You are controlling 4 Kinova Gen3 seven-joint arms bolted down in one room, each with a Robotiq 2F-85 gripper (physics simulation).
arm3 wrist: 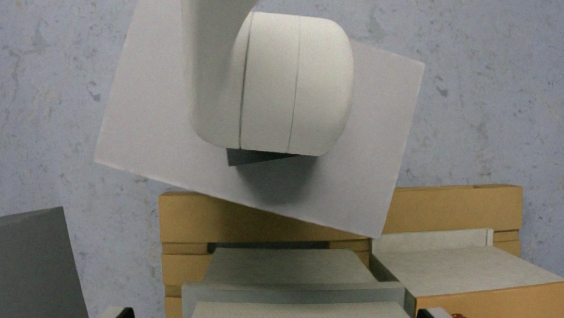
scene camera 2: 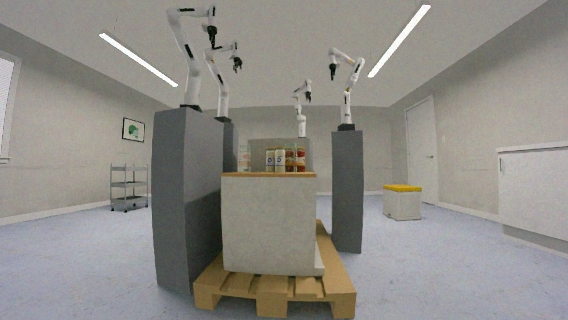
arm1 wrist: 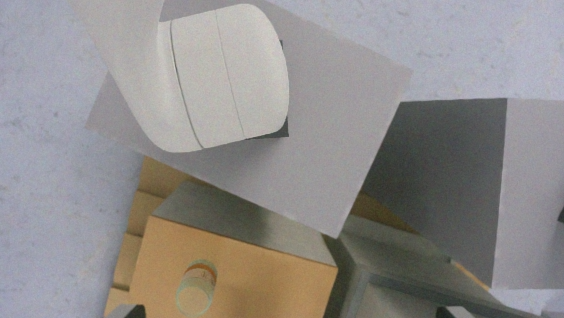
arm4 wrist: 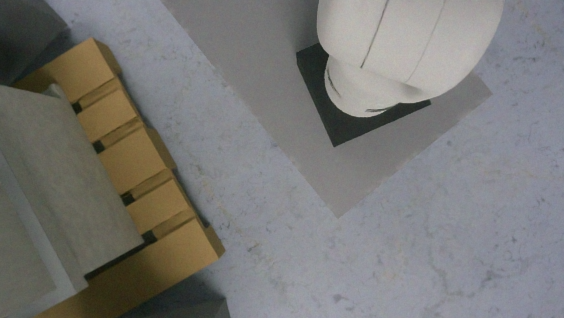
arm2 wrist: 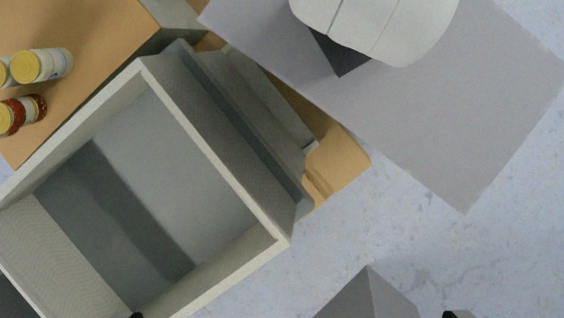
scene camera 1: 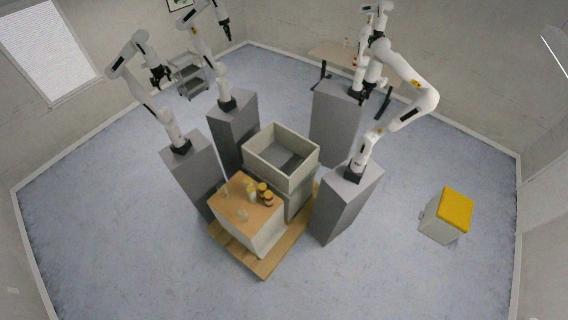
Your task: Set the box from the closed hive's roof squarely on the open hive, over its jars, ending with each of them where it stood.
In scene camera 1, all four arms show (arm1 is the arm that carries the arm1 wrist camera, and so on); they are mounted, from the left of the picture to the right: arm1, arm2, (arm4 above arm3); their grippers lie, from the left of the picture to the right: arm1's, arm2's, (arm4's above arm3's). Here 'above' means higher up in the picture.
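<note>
The open-topped grey box sits upright on the roof of the closed hive. The open hive stands beside it with an orange-brown top. White jars, red jars and clear glass jars stand on that top. The grippers of arm1, arm2, arm3 and arm4 hang high, apart from box and jars. The first three are open and empty. Arm4's looks open; its fingertips lie outside its wrist view.
Both hives stand on a wooden pallet among four grey arm pedestals. A yellow-topped bin stands right. A wheeled cart and a table stand further back.
</note>
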